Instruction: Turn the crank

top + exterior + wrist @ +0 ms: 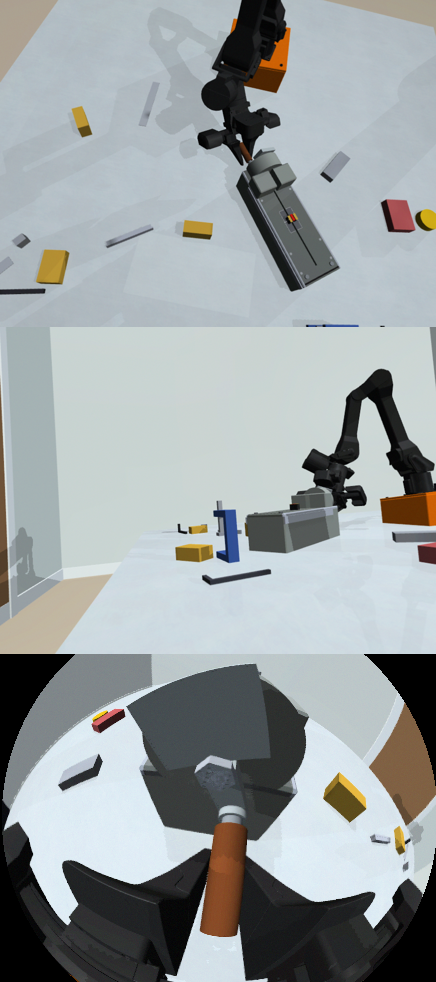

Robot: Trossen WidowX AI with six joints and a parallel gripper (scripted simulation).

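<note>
My gripper tip is now 10 mm past the brown handle, 10 mm to the left of it and 30 mm below it. From my gripper tip the other things lie so: red pointer: 110 mm ahead, 130 mm to the left, 50 mm above; grey block: 110 mm behind, 220 mm to the left, 30 mm below; blue clamp: 270 mm ahead, 270 mm to the left, 20 mm above.
</note>
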